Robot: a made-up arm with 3 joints. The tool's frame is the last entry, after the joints. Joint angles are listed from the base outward. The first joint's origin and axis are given. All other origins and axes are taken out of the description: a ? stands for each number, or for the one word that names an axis. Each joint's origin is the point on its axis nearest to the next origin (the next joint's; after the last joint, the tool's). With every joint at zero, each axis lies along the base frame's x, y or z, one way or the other. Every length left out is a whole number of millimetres.
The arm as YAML. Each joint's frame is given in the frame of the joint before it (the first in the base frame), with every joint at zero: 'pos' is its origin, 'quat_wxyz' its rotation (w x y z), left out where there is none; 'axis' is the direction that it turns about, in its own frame. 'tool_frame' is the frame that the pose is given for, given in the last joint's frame.
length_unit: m
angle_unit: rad
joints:
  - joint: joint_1
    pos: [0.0, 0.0, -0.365]
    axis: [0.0, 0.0, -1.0]
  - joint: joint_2
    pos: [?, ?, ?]
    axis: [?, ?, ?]
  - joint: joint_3
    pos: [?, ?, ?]
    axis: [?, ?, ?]
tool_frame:
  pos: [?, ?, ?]
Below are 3 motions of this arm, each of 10 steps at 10 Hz.
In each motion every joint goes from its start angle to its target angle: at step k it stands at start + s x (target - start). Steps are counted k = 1, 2, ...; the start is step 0. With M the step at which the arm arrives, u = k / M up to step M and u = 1 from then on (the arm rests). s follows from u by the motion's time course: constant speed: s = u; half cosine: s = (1 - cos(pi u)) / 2; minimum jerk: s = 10 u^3 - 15 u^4 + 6 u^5.
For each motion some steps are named. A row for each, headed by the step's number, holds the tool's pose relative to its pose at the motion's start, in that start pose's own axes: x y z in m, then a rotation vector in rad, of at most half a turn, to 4 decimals.
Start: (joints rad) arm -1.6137 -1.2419 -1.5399
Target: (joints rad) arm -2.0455 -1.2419 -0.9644
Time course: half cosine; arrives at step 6
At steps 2, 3, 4, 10:
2: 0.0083 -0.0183 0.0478 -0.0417 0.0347 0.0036
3: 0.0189 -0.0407 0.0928 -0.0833 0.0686 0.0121
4: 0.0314 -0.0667 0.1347 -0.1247 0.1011 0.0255
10: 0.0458 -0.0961 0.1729 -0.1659 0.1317 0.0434

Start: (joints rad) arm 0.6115 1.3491 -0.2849
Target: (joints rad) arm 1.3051 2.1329 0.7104
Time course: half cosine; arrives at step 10
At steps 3, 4, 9, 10:
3: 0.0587 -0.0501 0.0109 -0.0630 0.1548 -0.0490
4: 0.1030 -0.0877 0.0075 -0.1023 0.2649 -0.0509
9: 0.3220 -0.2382 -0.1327 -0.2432 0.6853 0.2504
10: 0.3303 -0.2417 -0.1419 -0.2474 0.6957 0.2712

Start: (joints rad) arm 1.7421 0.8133 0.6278
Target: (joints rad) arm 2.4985 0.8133 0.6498
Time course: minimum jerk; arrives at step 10
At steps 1, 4, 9, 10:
1: -0.0011 -0.0007 -0.0019 0.0045 0.0026 -0.0036
4: -0.0442 -0.0187 -0.0707 0.1675 0.0974 -0.1332
9: -0.1607 0.0027 -0.2059 0.5235 0.3069 -0.4133
10: -0.1623 0.0035 -0.2074 0.5281 0.3096 -0.4168

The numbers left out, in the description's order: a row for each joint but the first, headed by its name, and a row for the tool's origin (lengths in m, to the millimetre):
joint_2: xyz -0.005 -0.162 0.0, axis 0.0 1.0 0.0
joint_3: xyz -0.121 0.0 0.387, axis -1.0 0.0 0.0
tool: xyz 0.0 -0.124 0.04

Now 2 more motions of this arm.
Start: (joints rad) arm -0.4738 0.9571 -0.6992
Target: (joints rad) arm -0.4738 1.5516 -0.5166
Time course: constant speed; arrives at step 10
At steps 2, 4, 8, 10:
2: 0.0415 0.0092 0.0136 -0.0365 0.0924 -0.0749
4: 0.0851 0.0153 0.0233 -0.0727 0.1875 -0.1463
8: 0.1764 0.0174 0.0298 -0.1433 0.3857 -0.2790
10: 0.2227 0.0131 0.0264 -0.1772 0.4887 -0.3400

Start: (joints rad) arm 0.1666 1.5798 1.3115
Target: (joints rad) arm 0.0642 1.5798 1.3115
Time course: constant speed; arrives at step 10
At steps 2, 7, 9, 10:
2: 0.0000 -0.0003 0.0110 -0.0205 0.0002 0.0000
7: -0.0001 0.0001 0.0384 -0.0717 0.0006 -0.0002
9: -0.0001 0.0006 0.0494 -0.0922 0.0008 -0.0002
10: -0.0001 0.0009 0.0549 -0.1024 0.0009 -0.0002

